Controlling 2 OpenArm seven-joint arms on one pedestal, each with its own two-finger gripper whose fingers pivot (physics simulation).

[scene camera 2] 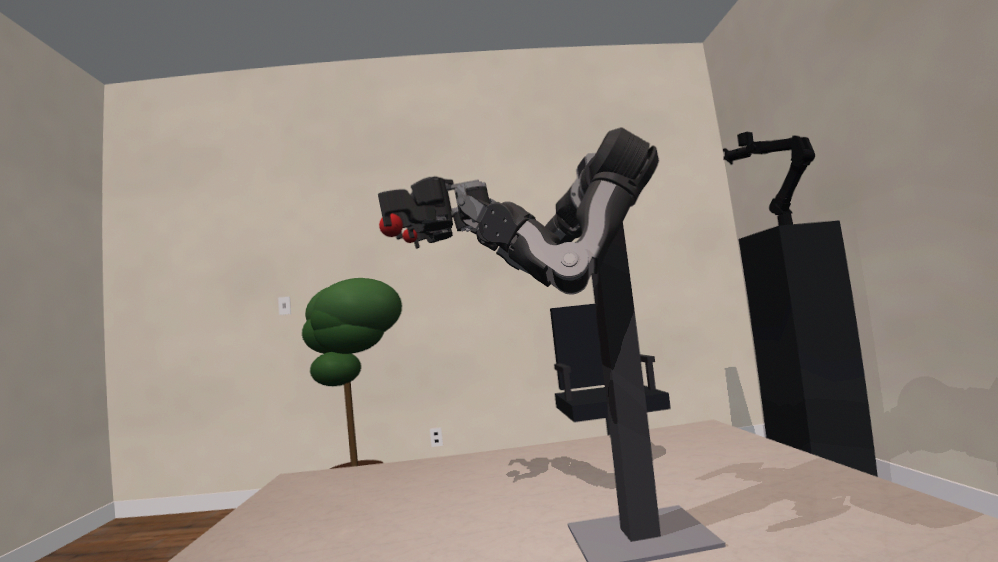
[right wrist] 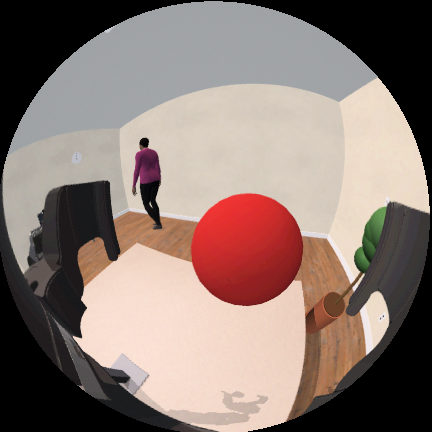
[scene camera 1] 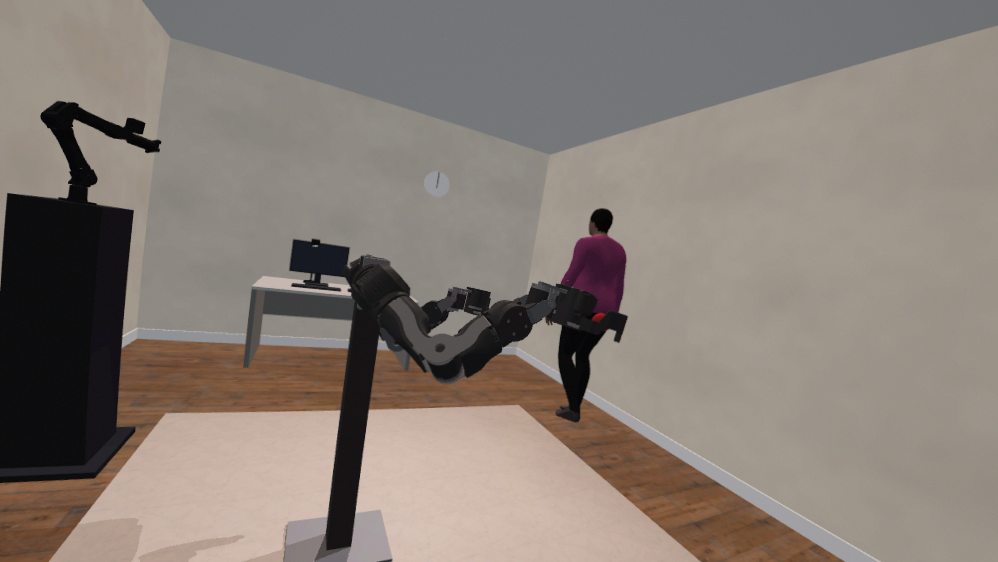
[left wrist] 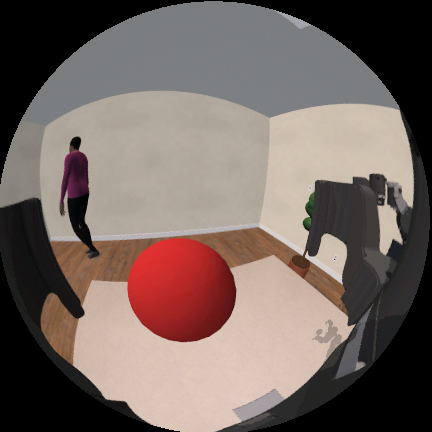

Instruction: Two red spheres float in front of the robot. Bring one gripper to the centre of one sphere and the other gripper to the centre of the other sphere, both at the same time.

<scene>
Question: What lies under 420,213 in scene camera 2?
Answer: My left gripper.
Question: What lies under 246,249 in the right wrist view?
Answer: A red sphere.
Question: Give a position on a red sphere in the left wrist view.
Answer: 180,289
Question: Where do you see a pedestal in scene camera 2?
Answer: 629,430
</scene>
